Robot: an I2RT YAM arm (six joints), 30 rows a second.
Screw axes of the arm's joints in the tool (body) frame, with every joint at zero. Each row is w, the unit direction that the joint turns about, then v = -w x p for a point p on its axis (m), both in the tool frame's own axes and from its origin. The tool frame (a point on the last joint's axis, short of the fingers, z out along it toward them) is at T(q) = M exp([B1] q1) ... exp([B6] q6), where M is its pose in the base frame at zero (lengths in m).
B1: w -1 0 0 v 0 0.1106 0
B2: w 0 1 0 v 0.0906 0 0.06
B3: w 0 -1 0 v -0.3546 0 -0.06
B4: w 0 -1 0 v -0.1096 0 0
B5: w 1 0 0 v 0 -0.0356 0
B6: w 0 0 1 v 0 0 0
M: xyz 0.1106 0 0.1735 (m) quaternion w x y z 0.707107 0 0.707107 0
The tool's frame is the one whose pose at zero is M.
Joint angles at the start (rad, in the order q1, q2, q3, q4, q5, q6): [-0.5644 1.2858 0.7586 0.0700 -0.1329 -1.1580]
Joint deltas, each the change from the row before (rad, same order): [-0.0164 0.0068 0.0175 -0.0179 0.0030 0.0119]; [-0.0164 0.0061 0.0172 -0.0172 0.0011 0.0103]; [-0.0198 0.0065 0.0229 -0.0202 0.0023 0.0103]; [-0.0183 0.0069 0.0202 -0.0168 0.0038 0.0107]
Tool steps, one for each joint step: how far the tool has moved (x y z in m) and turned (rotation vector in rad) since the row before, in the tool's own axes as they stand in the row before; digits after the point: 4 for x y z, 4 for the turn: [0.0033 -0.0048 0.0003 0.0015 0.0187 0.0201]; [0.0031 -0.0049 0.0001 0.0019 0.0164 0.0184]; [0.0033 -0.0068 -0.0003 0.0061 0.0191 0.0197]; [0.0032 -0.0061 -0.0001 0.0066 0.0191 0.0195]
